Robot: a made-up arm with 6 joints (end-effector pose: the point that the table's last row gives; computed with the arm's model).
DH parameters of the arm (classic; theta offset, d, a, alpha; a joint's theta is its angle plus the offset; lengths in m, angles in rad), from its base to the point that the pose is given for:
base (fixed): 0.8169 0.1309 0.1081 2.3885
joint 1: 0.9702 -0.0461 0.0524 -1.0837
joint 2: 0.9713 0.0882 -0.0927 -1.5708
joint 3: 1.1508 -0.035 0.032 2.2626
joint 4: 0 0.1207 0.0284 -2.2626
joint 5: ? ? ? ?
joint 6: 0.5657 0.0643 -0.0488 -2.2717
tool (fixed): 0.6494 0.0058 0 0
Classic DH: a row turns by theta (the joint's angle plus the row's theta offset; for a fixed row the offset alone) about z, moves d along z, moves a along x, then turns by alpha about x.
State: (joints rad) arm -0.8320 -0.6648 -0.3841 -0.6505 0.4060 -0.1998
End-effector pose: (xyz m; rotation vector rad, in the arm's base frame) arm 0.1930 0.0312 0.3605 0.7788 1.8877 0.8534
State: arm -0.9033 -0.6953 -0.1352 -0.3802 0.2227 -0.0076
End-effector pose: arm 0.1739 0.0085 0.3498 0.7215 1.7316 0.9999
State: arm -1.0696 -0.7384 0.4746 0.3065 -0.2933 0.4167
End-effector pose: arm 0.1764 -0.0506 0.2897 1.0112 1.5803 1.0076
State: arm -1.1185 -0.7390 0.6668 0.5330 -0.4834 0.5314
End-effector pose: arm 0.1788 -0.0611 0.2710 1.1522 1.6150 0.8427
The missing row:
joint 5: 0.3318 0.2068 -0.1199 -1.7263
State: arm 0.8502 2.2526 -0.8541 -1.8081 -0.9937 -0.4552
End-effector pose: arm 0.1425 0.0412 0.1650 -1.0206 -2.2906 1.1173
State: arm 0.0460 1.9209 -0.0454 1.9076 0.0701 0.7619
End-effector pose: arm 0.2848 -0.0256 0.4234 0.6739 0.4206 -2.5083
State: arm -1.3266 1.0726 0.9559 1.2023 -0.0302 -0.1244
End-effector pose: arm 0.3630 0.1177 0.1672 0.0078 -1.0038 -2.3914
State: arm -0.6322 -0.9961 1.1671 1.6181 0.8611 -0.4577
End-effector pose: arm 0.2981 -0.0554 0.0727 -1.0137 -1.4900 -1.5222
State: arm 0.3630 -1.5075 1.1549 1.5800 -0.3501 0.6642
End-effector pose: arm -0.0754 -0.1205 0.0591 2.7951 0.6715 0.4932
